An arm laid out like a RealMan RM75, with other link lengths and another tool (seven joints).
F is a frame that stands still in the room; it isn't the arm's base.
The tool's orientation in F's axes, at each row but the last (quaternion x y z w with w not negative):
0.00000, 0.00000, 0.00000, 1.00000
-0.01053, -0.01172, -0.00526, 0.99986
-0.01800, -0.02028, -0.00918, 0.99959
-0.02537, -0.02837, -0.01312, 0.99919
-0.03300, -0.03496, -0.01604, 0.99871
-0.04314, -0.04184, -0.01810, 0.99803
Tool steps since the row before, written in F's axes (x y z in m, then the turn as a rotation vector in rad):
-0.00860, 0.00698, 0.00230, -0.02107, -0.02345, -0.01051
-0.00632, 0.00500, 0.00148, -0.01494, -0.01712, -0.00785
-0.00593, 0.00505, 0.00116, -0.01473, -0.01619, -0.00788
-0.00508, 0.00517, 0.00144, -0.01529, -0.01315, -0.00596
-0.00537, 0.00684, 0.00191, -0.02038, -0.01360, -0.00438
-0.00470, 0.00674, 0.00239, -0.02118, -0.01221, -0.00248
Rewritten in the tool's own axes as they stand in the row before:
-0.00860, 0.00698, 0.00230, -0.02107, -0.02345, -0.01051
-0.00633, 0.00490, 0.00173, -0.01494, -0.01711, -0.00786
-0.00597, 0.00489, 0.00158, -0.01475, -0.01618, -0.00786
-0.00512, 0.00495, 0.00199, -0.01528, -0.01325, -0.00576
-0.00542, 0.00651, 0.00273, -0.02023, -0.01398, -0.00387
-0.00470, 0.00632, 0.00335, -0.02091, -0.01279, -0.00180

